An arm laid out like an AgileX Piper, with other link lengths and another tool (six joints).
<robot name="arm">
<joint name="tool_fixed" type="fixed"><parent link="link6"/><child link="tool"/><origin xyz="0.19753 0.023 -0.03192" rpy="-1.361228 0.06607 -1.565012"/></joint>
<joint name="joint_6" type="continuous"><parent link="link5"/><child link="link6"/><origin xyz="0.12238 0 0.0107" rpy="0 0 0"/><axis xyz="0.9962 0 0.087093"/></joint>
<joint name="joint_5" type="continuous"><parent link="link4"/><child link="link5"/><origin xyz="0 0 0" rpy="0 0 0"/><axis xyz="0 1 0"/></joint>
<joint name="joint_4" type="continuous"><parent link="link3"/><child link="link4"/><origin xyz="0.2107 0 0.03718" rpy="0 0 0"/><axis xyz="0.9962 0 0.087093"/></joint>
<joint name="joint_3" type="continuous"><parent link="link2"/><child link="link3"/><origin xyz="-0.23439 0 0.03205" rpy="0 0 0"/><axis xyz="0 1 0"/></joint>
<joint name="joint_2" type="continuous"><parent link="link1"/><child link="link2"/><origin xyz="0 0 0" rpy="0 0 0"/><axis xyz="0 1 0"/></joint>
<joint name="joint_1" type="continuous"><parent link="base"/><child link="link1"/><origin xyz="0 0 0.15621" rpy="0 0 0"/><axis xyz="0 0 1"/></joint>
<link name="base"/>
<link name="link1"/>
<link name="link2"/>
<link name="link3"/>
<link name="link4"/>
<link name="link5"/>
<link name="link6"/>
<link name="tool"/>
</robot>
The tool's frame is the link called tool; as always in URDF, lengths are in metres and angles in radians. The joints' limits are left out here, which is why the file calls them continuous.
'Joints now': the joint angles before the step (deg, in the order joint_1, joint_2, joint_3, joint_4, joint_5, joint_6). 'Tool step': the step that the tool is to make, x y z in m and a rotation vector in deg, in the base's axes. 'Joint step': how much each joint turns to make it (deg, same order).
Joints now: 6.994 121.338 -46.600 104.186 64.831 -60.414
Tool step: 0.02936 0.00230 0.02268 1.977 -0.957 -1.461
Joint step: -0.319 -0.066 -6.170 -0.663 -0.001 5.747
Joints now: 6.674 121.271 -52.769 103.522 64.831 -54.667
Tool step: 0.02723 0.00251 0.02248 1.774 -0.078 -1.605
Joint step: 0.001 0.000 -6.026 -0.481 -0.604 6.376
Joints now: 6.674 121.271 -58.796 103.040 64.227 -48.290
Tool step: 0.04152 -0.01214 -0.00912 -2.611 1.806 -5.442
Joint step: -0.877 0.812 -4.693 -0.209 -5.785 5.451
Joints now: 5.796 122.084 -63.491 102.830 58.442 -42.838
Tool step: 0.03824 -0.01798 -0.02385 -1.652 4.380 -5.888
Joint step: -1.379 3.558 -4.257 -0.001 -4.772 5.127
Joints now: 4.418 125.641 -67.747 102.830 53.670 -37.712
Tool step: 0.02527 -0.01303 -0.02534 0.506 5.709 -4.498
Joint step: -1.036 4.797 -3.866 0.001 -2.368 5.436
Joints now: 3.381 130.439 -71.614 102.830 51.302 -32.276
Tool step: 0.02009 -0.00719 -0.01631 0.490 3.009 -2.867
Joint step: -0.416 3.959 -4.134 0.000 -1.598 3.718
